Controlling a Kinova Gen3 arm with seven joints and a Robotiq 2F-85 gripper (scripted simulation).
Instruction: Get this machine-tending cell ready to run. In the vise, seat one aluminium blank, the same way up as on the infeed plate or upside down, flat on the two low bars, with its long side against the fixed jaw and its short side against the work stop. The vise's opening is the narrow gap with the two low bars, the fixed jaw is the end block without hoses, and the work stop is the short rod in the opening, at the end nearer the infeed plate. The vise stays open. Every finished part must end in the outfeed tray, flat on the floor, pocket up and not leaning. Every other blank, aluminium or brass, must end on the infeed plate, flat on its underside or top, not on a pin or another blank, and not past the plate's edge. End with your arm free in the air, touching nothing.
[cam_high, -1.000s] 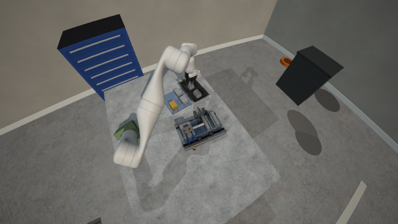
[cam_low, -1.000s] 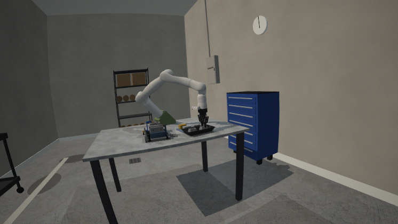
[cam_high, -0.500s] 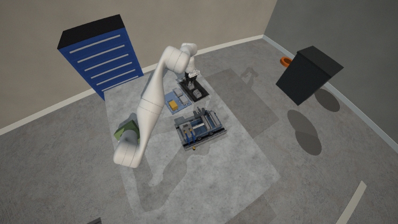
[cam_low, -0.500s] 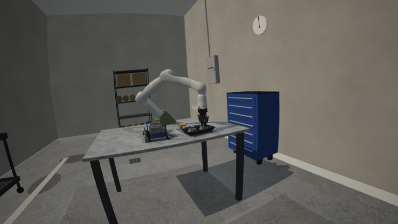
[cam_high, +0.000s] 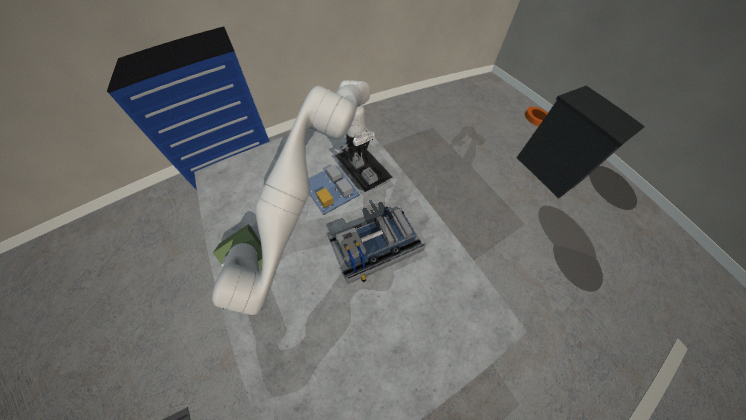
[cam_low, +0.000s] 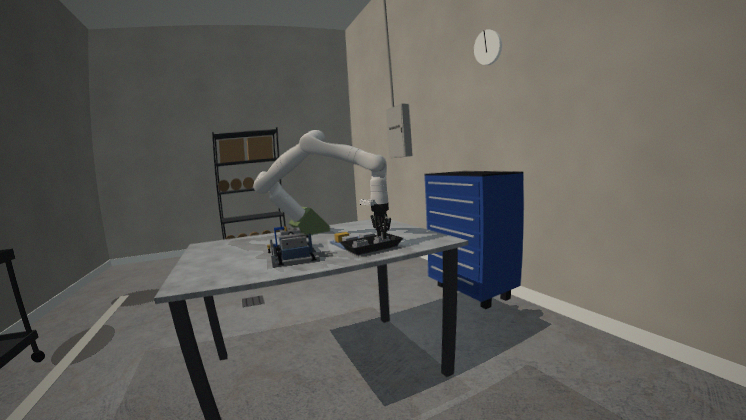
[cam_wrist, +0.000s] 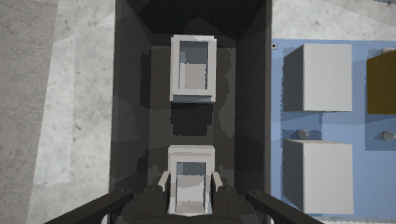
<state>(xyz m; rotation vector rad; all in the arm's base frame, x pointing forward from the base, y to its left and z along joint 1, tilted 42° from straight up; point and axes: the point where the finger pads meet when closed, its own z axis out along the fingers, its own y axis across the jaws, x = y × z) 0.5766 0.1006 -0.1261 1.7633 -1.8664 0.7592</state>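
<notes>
Right now my hand is 220 mm past the brass blank, 80 mm to the left of it and 30 mm above it. Also, from my hand: white rod: 190 mm behind, 340 mm to the right, 20 mm above; then vise: 170 mm behind, 350 mm to the right, 10 mm below.
</notes>
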